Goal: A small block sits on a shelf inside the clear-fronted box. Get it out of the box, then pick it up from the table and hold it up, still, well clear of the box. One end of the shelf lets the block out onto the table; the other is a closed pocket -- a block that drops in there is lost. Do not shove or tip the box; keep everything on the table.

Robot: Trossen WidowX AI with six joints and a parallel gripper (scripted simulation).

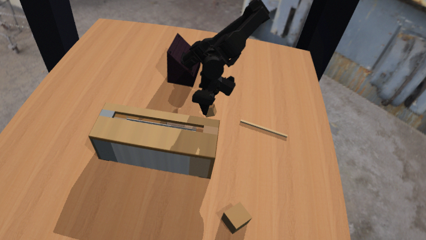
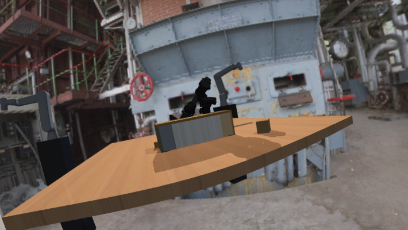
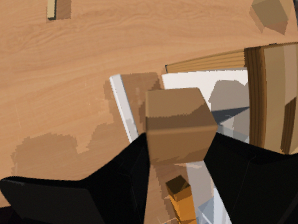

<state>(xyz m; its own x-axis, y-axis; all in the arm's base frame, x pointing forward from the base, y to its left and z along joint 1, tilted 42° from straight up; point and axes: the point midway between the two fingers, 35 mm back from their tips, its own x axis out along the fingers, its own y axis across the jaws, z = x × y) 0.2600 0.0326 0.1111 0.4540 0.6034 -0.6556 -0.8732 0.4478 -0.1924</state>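
Right now my gripper tip is 1 cm to the right of the tan block and 1 cm below it. The rest, counted from my gripper tip: thin stick: 23 cm to the left, 9 cm below, 3 cm behind; box: 15 cm to the right, 8 cm ahead, 3 cm below.
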